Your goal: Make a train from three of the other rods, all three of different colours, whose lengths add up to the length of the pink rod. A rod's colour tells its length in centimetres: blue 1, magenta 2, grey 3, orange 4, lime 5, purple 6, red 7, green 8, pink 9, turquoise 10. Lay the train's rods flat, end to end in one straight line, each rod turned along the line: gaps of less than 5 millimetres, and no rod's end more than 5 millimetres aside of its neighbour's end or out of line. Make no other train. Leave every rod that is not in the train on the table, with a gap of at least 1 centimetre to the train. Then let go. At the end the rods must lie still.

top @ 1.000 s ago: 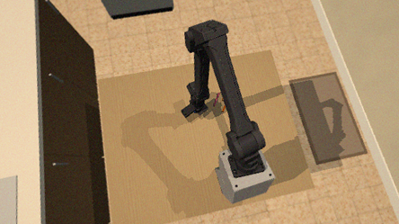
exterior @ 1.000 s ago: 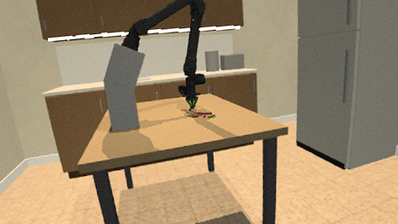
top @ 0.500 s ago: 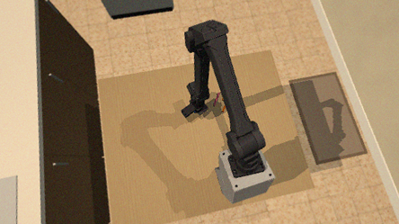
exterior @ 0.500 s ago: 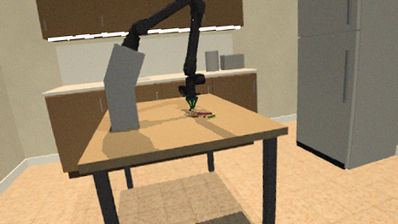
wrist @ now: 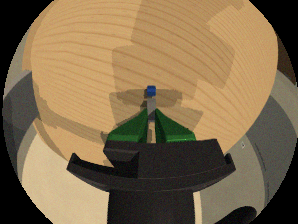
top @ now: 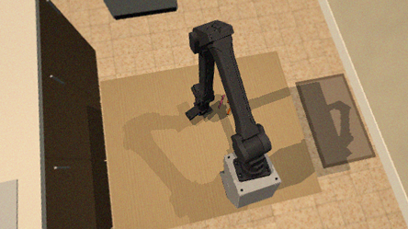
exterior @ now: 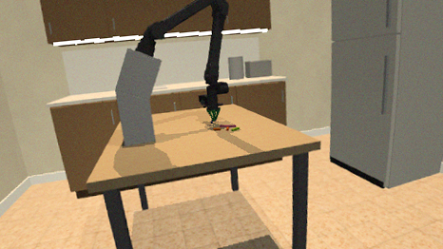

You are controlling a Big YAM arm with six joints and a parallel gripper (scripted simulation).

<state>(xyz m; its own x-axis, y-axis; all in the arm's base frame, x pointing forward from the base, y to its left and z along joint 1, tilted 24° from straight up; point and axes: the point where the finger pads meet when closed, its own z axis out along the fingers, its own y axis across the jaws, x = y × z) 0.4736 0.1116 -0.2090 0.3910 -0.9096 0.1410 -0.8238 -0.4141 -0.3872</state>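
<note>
Now: the blue rod 10 mm behind my hand, 20 mm to the left of it and 20 mm below it. Also, from my hand: lime rod (60 mm ahead, 210 mm to the right, 20 mm below); grey rod (right at my hand); pink rod (40 mm ahead, 130 mm to the right, 20 mm below).
</note>
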